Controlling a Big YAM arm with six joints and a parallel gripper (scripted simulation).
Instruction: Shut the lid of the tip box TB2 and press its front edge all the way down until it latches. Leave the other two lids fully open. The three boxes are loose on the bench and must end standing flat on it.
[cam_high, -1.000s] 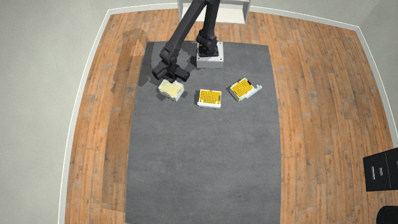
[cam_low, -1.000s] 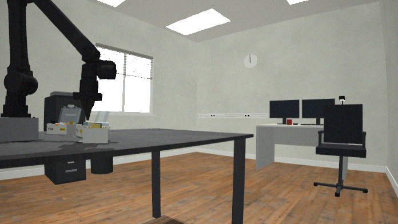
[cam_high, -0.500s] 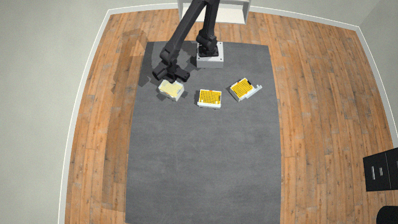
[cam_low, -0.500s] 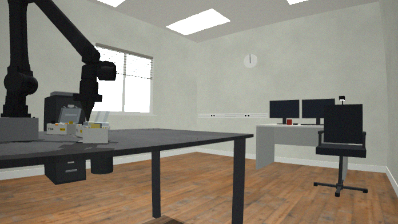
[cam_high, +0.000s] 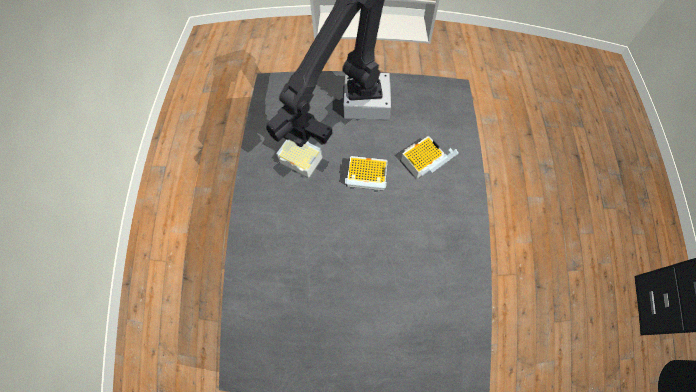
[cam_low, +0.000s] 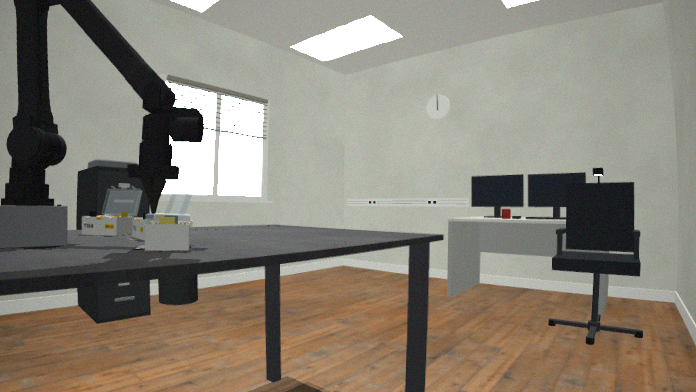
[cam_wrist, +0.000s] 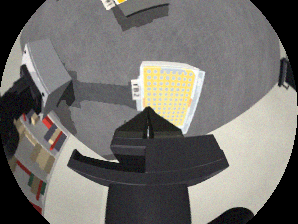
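Right now my hand is 40 mm above the tip box, 30 mm short of it and 20 mm to the left of it.
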